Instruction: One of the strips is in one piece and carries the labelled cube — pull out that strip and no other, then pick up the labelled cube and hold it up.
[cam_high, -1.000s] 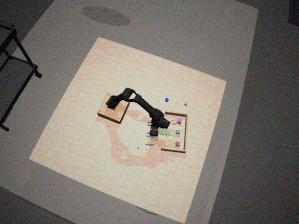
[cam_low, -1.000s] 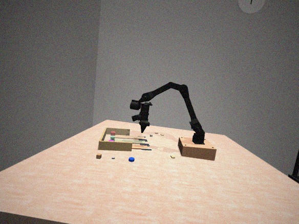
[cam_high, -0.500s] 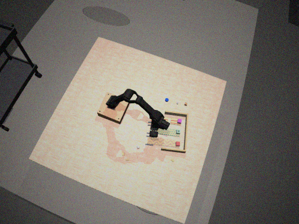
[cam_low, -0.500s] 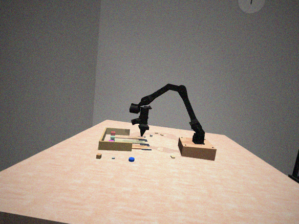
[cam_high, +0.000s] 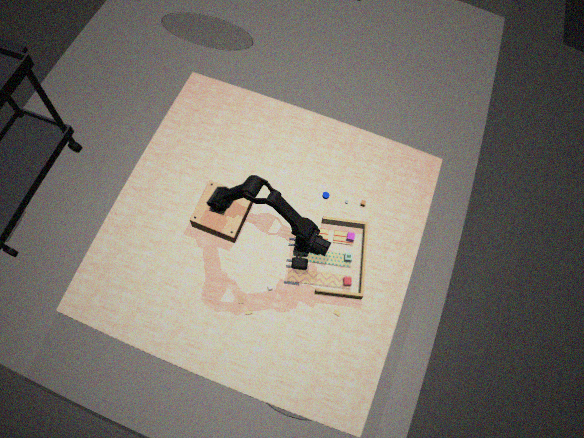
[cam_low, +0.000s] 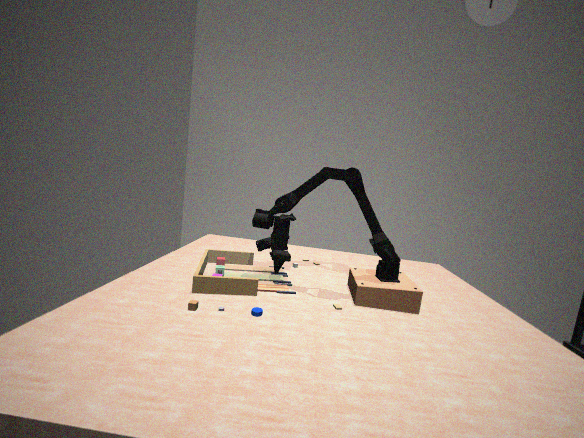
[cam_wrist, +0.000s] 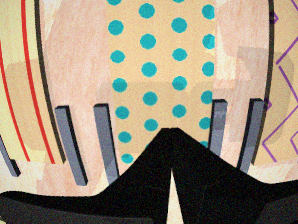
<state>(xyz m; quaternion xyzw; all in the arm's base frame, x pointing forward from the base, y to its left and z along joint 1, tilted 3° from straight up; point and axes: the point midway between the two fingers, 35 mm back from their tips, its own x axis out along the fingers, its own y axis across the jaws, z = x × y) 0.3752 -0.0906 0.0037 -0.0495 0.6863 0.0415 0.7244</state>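
Now: gripper tip 200 mm short of the labelled cube and 30 mm to the right of it. Also, from my gripper tip: blue disc (290 mm to the left, 40 mm ahead, 20 mm below); small white cube (170 mm to the right, 80 mm behind, 10 mm below); zigzag strip (100 mm ahead, 80 mm to the right, 20 mm below).
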